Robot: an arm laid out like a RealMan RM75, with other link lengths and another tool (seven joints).
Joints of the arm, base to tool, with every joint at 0 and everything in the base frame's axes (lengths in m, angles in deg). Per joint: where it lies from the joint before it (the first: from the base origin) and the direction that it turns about. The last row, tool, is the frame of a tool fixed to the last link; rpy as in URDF.
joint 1: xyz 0 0 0.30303 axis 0 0 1
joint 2: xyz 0 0 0 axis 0 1 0
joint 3: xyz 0 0 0.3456 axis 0 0 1
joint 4: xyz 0 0 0 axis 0 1 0
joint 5: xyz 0 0 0.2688 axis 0 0 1
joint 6: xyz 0 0 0 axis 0 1 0
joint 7: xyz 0 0 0.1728 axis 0 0 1
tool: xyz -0.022 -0.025 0.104 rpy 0 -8.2 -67.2
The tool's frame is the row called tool.
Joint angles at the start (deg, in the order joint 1, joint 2, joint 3, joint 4, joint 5, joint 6, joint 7): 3.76 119.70 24.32 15.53 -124.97 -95.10 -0.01
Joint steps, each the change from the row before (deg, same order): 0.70 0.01 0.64 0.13 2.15 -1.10 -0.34; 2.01 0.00 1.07 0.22 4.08 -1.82 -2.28; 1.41 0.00 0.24 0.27 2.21 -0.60 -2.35; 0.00 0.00 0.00 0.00 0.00 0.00 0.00; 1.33 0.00 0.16 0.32 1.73 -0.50 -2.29; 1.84 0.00 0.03 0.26 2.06 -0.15 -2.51; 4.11 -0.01 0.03 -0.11 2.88 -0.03 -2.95
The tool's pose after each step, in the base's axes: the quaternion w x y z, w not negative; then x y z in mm. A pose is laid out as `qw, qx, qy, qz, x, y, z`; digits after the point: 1 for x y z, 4 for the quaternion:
0.7019, -0.6421, -0.3077, 0.0190, 397.0, 328.2, -8.2
0.7313, -0.6063, -0.3123, -0.0019, 393.5, 341.3, 16.4
0.7429, -0.5874, -0.3205, -0.0176, 388.8, 350.1, 26.6
0.7429, -0.5874, -0.3205, -0.0176, 388.8, 350.1, 26.6
0.7516, -0.5707, -0.3292, -0.0308, 382.9, 358.1, 34.2
0.7590, -0.5542, -0.3387, -0.0450, 375.5, 369.8, 41.2
0.7680, -0.5293, -0.3564, -0.0544, 356.7, 395.6, 50.7

